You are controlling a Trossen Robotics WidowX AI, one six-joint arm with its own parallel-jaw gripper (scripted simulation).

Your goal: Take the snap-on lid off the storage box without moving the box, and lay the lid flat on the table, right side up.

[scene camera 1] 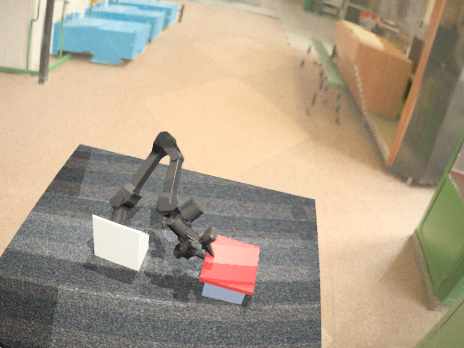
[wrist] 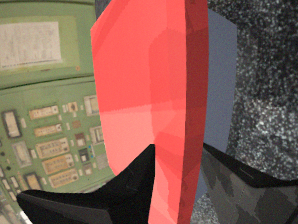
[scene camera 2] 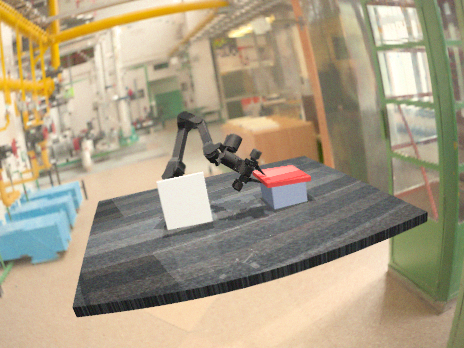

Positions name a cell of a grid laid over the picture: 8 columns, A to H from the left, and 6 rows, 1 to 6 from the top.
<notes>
I see my gripper (scene camera 1: D5) and a red lid (scene camera 1: E5).
The red lid also shows in the wrist view (wrist: E2) and in scene camera 2 (scene camera 2: E4). My gripper also shows in the wrist view (wrist: E5).
</notes>
